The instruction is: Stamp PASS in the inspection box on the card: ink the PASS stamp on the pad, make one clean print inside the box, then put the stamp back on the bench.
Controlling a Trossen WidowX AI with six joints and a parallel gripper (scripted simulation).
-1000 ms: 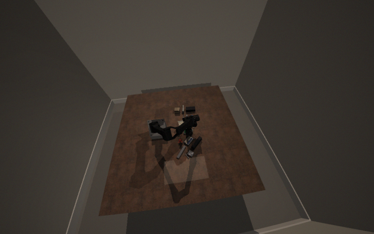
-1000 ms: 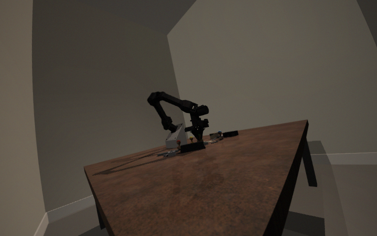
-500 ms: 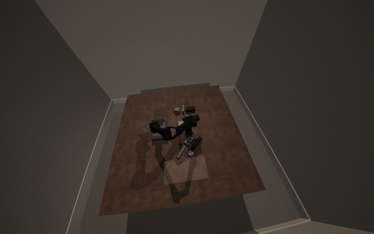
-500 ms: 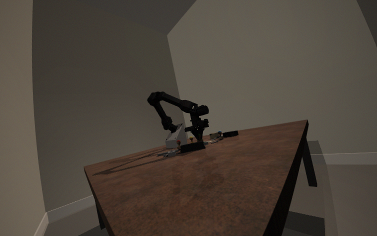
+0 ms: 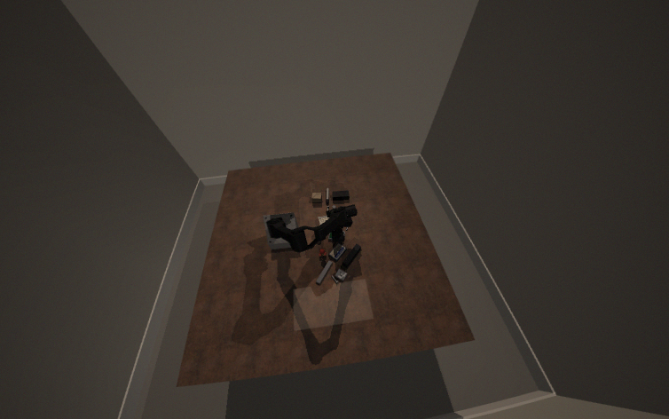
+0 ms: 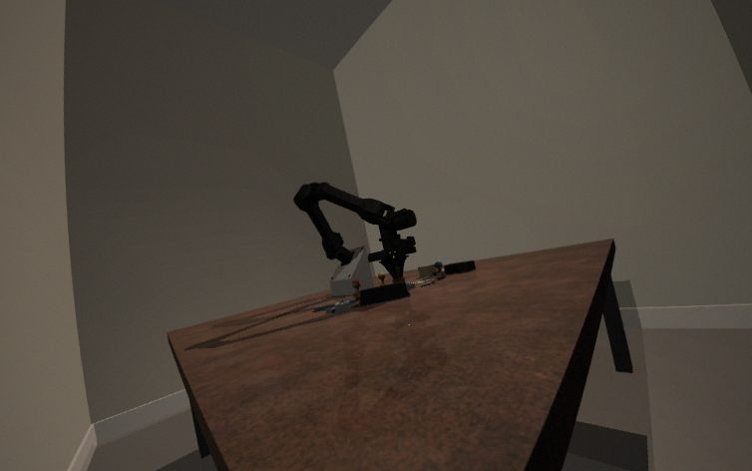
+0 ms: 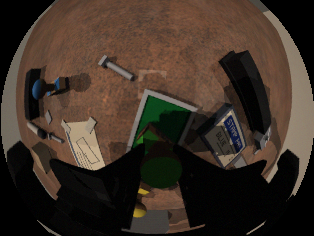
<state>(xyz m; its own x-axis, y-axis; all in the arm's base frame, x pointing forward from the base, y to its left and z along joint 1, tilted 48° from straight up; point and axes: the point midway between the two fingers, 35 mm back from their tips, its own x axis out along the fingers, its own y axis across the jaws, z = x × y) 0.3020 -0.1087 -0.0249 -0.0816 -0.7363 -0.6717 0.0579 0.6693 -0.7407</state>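
The green ink pad lies 4 cm below my gripper tip. The rest, counted from my gripper tip: yellow-knobbed stamp 11 cm behind, 3 cm to the left, 2 cm below; then blue-and-white box 10 cm to the right, 3 cm below, 1 cm behind; then green-knobbed stamp right at my gripper tip.
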